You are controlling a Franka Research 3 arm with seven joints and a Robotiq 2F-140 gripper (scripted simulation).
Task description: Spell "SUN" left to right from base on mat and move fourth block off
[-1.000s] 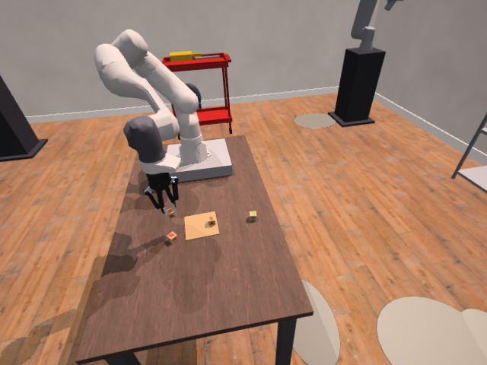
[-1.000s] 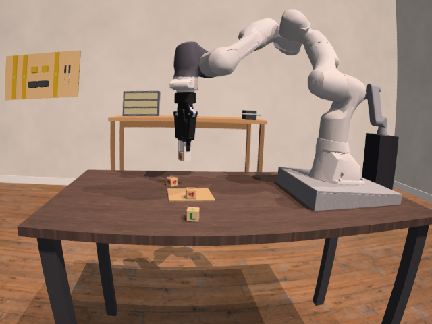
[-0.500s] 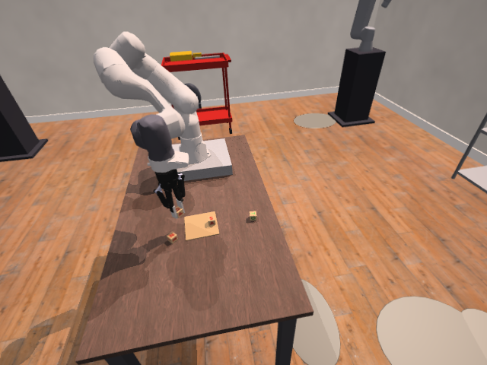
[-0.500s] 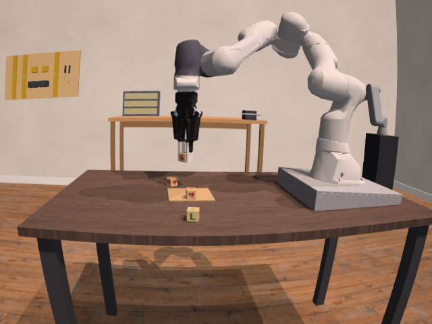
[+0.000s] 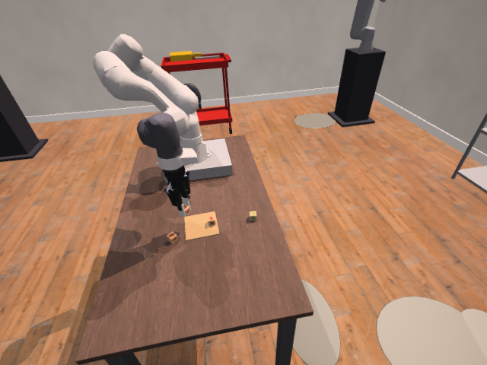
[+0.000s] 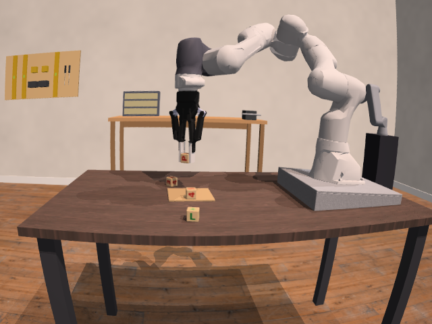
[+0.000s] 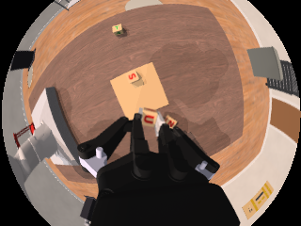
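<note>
Right now the mat is 10 mm behind my hand, 50 mm to the left of it and 130 mm below it. The rest, counted from my hand: S block: 10 mm behind, 100 mm to the left, 110 mm below; then N block: 50 mm ahead, 70 mm to the right, 120 mm below; then U block: 20 mm below.
</note>
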